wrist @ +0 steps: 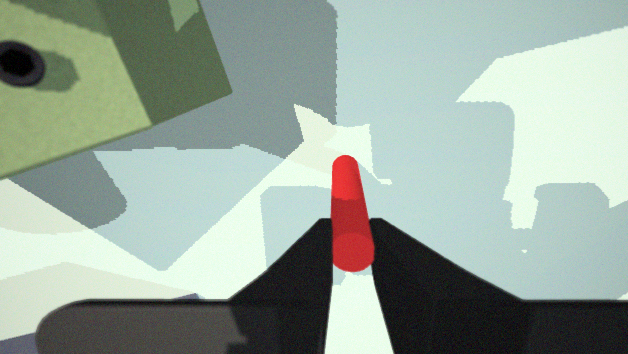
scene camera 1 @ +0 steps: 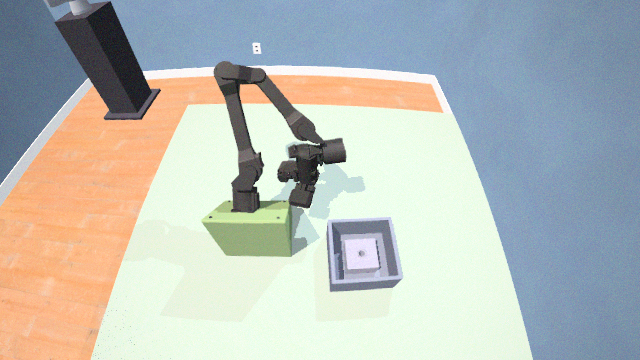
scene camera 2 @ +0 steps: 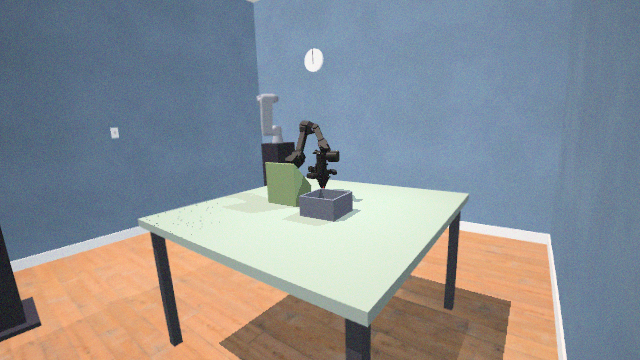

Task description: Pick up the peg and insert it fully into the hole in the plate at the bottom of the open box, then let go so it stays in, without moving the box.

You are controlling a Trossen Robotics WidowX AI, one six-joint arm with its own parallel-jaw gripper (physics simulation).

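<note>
The red peg stands roughly upright between the two black fingers of my gripper, which is shut on it near its upper end. A tiny bit of red shows under the fingertips in scene camera 2; whether the peg's lower end touches the table cannot be told. The peg is hidden in scene camera 1. The open grey-blue box stands on the table, apart from the gripper. Inside it lies the pale plate, with a small round hole at its middle.
The green block under the arm's base stands close beside the gripper, left of the box in scene camera 1. The pale green table carries both. A dark pillar stands on the floor behind.
</note>
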